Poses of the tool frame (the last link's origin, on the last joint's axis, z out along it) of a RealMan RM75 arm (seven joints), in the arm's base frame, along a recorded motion.
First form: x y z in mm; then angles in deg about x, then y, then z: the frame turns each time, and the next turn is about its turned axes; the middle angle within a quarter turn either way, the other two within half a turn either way.
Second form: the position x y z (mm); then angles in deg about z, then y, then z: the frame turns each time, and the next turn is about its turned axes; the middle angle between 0 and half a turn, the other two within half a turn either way. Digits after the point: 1 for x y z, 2 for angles.
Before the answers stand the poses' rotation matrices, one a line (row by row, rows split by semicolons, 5 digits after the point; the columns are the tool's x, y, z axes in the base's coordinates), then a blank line. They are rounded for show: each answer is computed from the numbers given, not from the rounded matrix.
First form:
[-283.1 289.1 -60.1 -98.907 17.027 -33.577]
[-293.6 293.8 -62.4 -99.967 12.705 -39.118]
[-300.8 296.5 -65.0 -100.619 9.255 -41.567]
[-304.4 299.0 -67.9 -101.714 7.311 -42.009]
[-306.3 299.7 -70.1 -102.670 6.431 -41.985]
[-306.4 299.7 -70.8 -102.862 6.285 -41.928]
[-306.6 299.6 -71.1 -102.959 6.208 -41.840]
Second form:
0.79662 0.52881 0.29282; -0.15539 -0.28899 0.94464; 0.58416 -0.79802 -0.14804
0.75685 0.61547 0.21993; -0.05886 -0.27095 0.96079; 0.65093 -0.74012 -0.16884
0.73844 0.65486 0.16083; 0.00400 -0.24275 0.97008; 0.67431 -0.71570 -0.18188
0.73700 0.66381 0.12726; 0.04329 -0.23425 0.97121; 0.67451 -0.71027 -0.20138
0.73864 0.66473 0.11201; 0.06549 -0.23614 0.96951; 0.67091 -0.70879 -0.21796
0.73951 0.66418 0.10947; 0.06934 -0.23693 0.96905; 0.66956 -0.70903 -0.22127
0.74064 0.66314 0.10814; 0.07108 -0.23737 0.96882; 0.66813 -0.70986 -0.22294

[-283.1 289.1 -60.1 72.78 98.51 -126.20]
[-293.6 293.8 -62.4 77.11 99.72 -131.33]
[-300.8 296.5 -65.0 80.59 100.48 -133.29]
[-304.4 299.0 -67.9 82.54 101.62 -133.52]
[-306.3 299.7 -70.1 83.41 102.59 -133.43]
[-306.4 299.7 -70.8 83.55 102.78 -133.36]
[-306.6 299.6 -71.1 83.63 102.88 -133.27]

